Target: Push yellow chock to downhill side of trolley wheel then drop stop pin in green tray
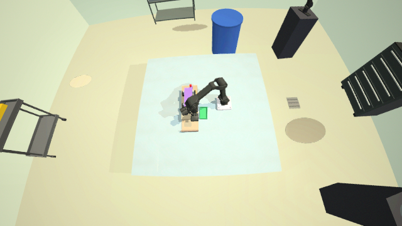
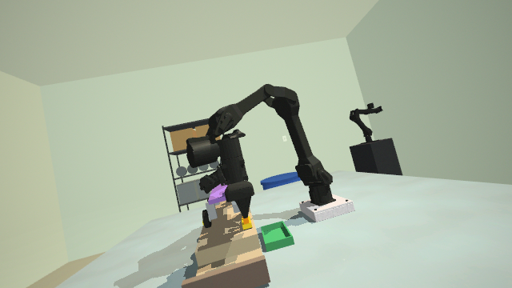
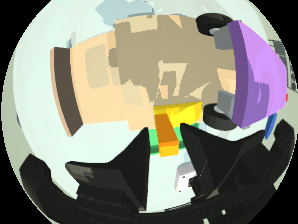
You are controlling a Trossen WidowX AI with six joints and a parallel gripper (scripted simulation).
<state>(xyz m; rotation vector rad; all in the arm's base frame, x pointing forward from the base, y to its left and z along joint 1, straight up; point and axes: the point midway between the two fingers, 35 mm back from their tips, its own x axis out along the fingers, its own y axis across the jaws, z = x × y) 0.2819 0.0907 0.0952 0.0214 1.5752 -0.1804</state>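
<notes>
My gripper tip is now 2 cm to the left of the yellow chock and 1 cm above it. Also, from my gripper tip: green tray 7 cm behind, 2 cm to the right, 10 cm below; then tan ramp 4 cm ahead, 13 cm to the right, 5 cm below; then trolley 4 cm ahead, 14 cm to the right, 2 cm above.
</notes>
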